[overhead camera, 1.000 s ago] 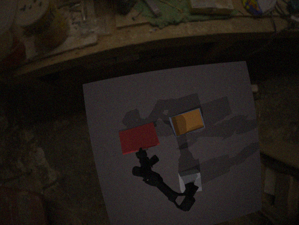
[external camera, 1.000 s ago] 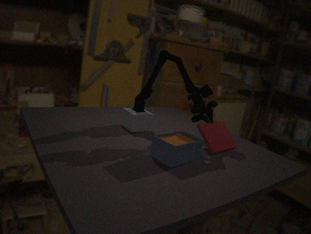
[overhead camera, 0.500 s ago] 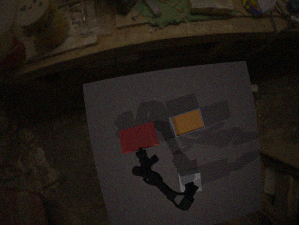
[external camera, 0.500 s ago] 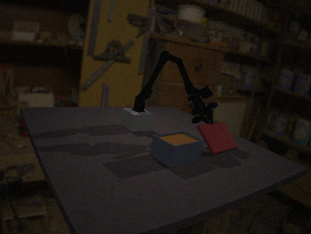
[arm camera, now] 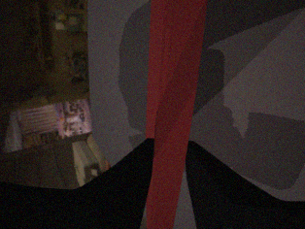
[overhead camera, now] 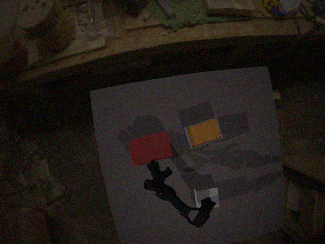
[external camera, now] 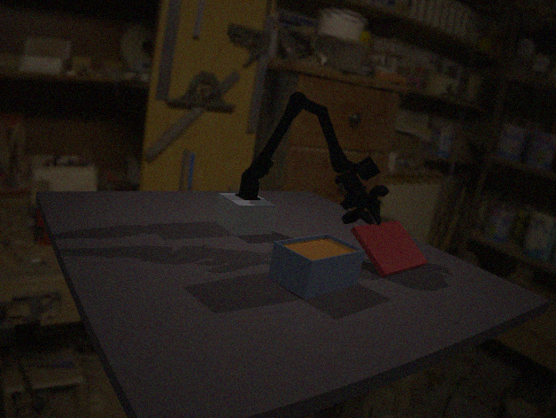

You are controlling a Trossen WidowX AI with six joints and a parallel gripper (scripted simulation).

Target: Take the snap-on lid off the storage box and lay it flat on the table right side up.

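The red lid lies 70 mm ahead of my gripper tip and 40 mm below it. The rest, counted from my gripper tip: blue storage box (340 mm to the right, 80 mm ahead, 50 mm below).
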